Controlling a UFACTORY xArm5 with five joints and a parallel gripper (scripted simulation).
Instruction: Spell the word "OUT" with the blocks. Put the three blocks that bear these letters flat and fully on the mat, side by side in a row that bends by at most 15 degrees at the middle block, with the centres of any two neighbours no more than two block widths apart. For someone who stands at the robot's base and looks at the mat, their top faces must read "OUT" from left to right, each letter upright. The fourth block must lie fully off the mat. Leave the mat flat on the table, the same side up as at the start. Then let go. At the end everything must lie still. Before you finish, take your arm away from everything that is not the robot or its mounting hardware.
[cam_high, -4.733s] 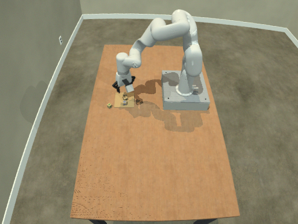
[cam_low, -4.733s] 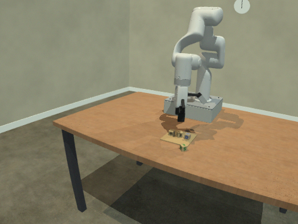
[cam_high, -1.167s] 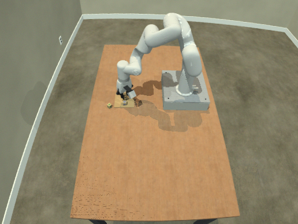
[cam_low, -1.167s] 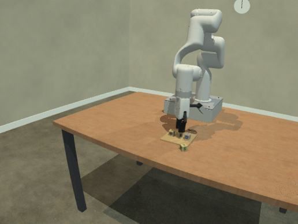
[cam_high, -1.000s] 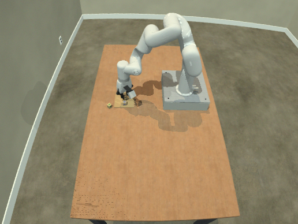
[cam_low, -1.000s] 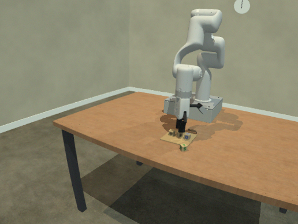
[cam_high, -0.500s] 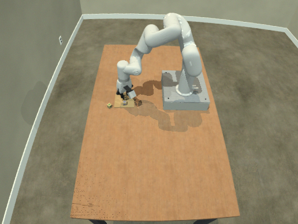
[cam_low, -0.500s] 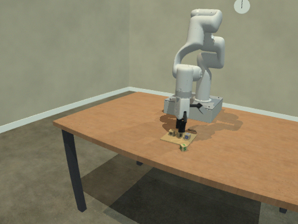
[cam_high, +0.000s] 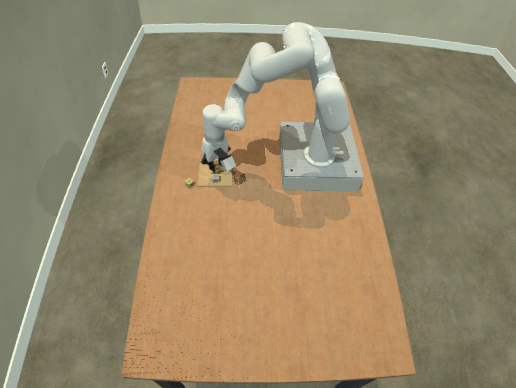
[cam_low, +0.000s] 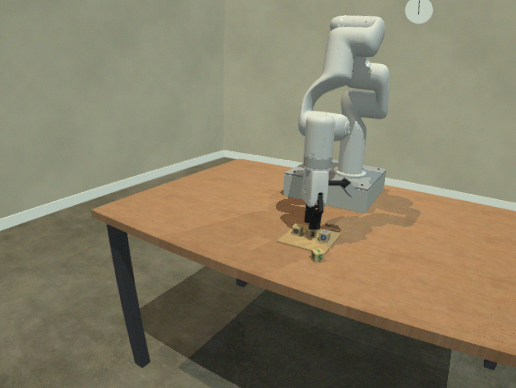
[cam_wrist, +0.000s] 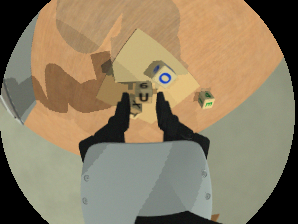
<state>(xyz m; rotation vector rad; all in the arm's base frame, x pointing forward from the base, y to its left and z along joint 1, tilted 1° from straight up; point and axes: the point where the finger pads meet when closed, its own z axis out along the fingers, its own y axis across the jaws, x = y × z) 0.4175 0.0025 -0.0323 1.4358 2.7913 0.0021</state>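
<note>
Now: hand 4 cm above the U block. The rest, counted from my hand: tan mat: 1 cm ahead, 5 cm below.
</note>
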